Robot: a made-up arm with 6 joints.
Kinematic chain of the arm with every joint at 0, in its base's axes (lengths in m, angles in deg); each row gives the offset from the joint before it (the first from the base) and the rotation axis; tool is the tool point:
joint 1: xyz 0 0 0.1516 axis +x
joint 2: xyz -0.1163 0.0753 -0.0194 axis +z
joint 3: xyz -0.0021 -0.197 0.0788 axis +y
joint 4: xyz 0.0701 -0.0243 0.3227 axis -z
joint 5: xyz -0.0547 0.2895 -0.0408 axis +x
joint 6: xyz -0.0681 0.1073 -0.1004 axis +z
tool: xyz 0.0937 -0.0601 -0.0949
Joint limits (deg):
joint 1: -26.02..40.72
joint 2: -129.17..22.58
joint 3: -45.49..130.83
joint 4: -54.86..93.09
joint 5: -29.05..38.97
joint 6: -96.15..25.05
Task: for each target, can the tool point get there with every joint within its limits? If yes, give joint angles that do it. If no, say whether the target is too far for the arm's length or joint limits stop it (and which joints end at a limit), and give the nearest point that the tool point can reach.
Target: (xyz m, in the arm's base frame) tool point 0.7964 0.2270 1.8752
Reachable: no: too far | nearest point 0.2068 0.0768 0.7349 | short by 1.292 m
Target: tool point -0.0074 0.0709 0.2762
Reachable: yes | joints 27.53 -22.21 82.57 16.23 -6.17 -76.37
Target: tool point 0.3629 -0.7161 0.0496
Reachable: no: joint limits stop it (at a limit: joint 1, joint 4, joint 5, joint 6) | nearest point 0.2191 -0.4959 0.1087 | short by 0.270 m
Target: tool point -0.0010 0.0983 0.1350
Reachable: yes | joints -3.27 1.34 75.05 25.99 -18.87 -35.14
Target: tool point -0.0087 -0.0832 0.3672
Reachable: yes | joints 31.56 -100.22 55.04 -20.00 25.56 -30.56
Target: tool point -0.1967 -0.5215 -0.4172
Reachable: no: joint limits stop it (at a limit: joint 1, joint 4, joint 5, joint 6) | nearest point -0.1783 -0.3670 -0.2545 | short by 0.225 m
